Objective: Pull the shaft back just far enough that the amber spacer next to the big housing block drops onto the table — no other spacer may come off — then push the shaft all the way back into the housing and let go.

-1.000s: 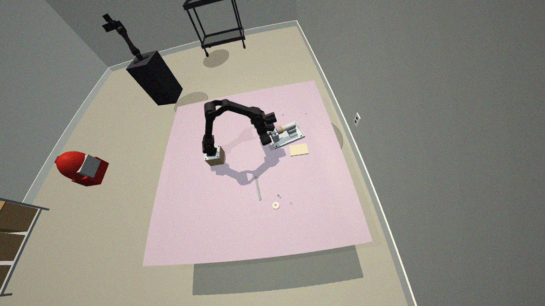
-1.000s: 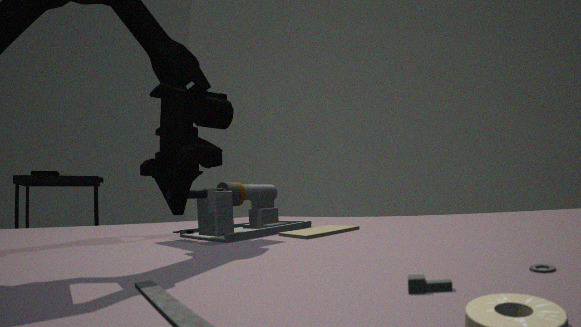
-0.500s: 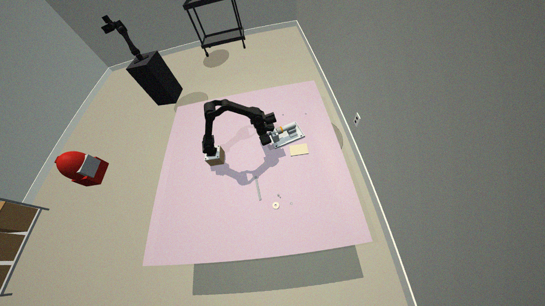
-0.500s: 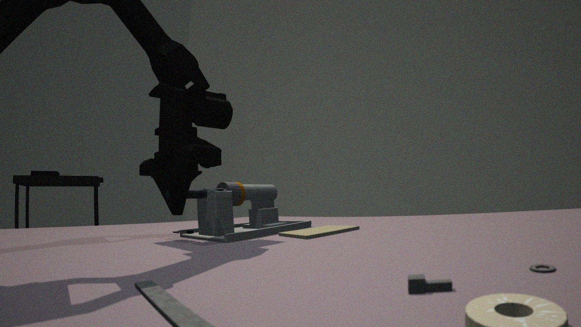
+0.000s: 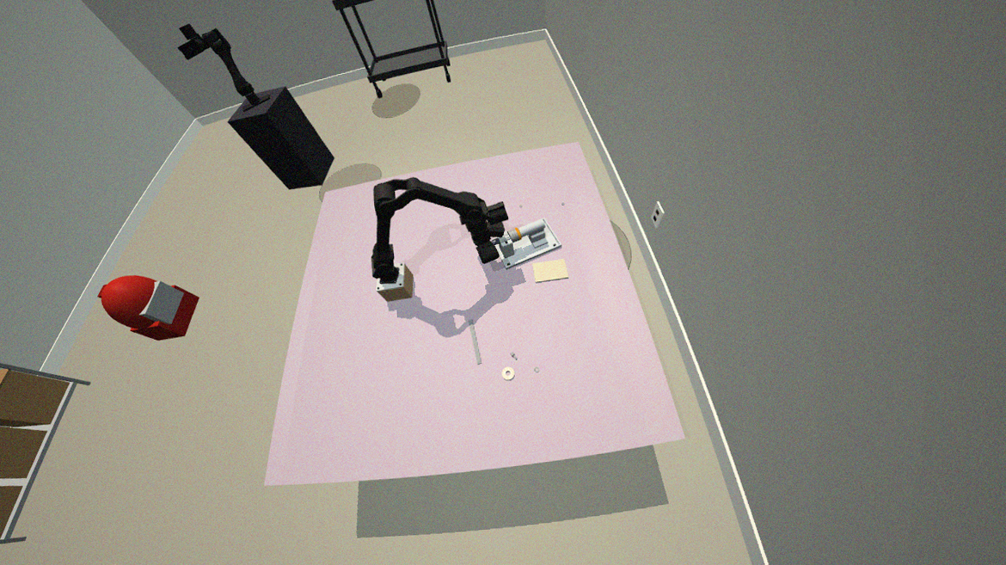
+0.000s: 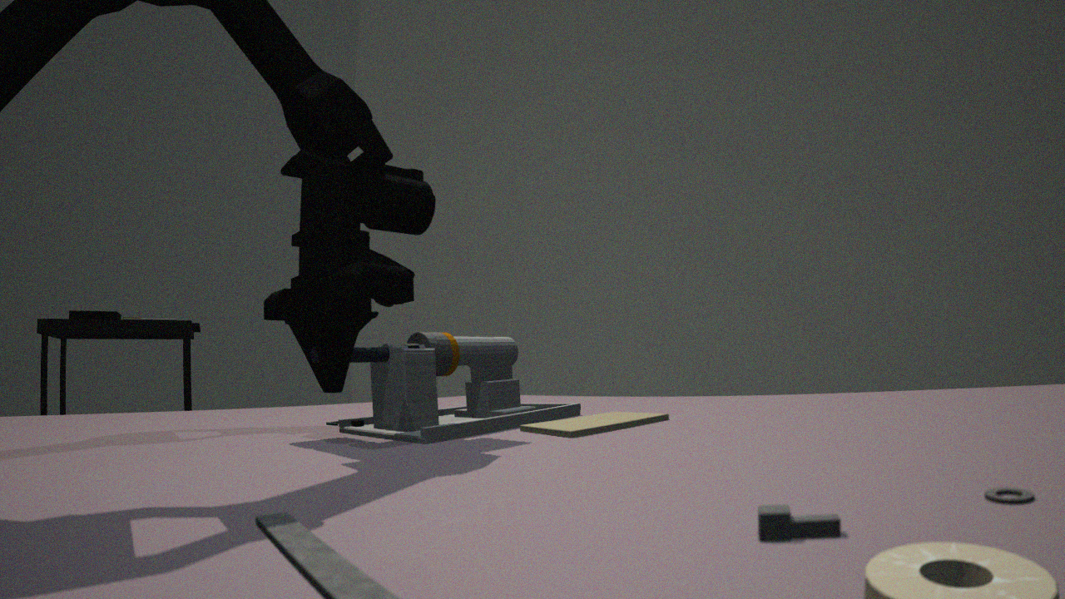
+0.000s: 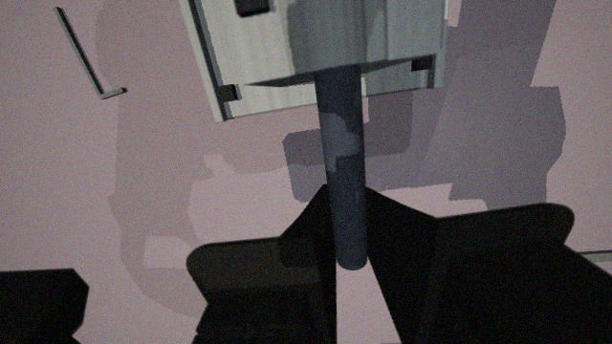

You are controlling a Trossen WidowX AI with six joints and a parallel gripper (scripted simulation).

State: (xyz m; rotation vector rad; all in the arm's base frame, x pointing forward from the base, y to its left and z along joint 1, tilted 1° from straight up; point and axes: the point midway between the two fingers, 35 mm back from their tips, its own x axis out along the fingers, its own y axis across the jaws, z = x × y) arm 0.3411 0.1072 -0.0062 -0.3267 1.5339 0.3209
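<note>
Now: gripper tip 70 mm short of the dark blue shaft, 30 mm to the right of it and 30 mm below it. Also, from my gripper tip: L-shaped key (20 mm ahead, 180 mm to the left, 40 mm below); then amber spacer (120 mm ahead, 50 mm to the left, 30 mm above); then tan flat plate (230 mm ahead, 60 mm to the right, 40 mm below).
</note>
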